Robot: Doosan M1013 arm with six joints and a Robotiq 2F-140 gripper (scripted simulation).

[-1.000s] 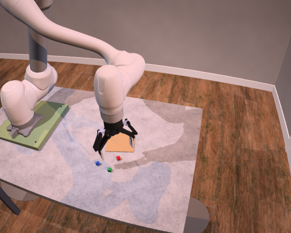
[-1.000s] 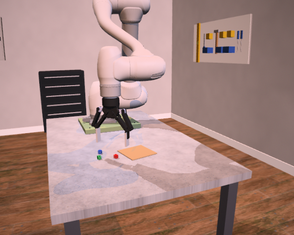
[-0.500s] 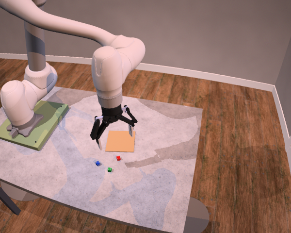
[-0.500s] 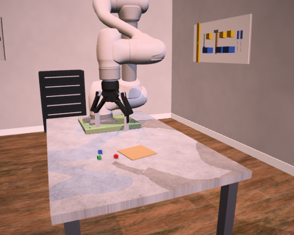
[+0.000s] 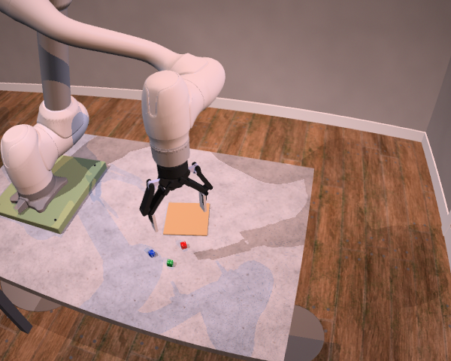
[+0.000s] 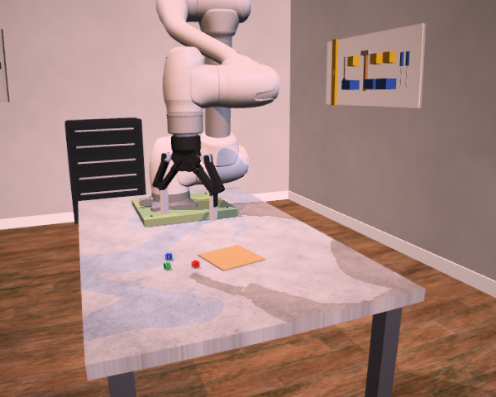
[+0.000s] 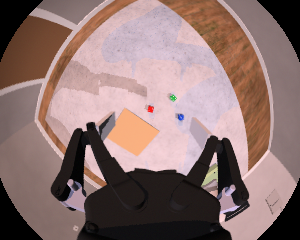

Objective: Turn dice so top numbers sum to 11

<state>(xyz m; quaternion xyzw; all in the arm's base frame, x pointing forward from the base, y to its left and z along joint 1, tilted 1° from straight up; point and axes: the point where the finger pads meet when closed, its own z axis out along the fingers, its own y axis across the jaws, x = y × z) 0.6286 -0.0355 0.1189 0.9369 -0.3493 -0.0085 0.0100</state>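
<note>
The blue die is 90 mm behind my hand, 50 mm to the right of it and 150 mm below it. Round my hand: red die 10 mm behind, 10 mm to the left, 150 mm below; orange mat 40 mm behind, 130 mm to the left, 160 mm below; green die 20 mm behind, 60 mm to the right, 150 mm below.
</note>
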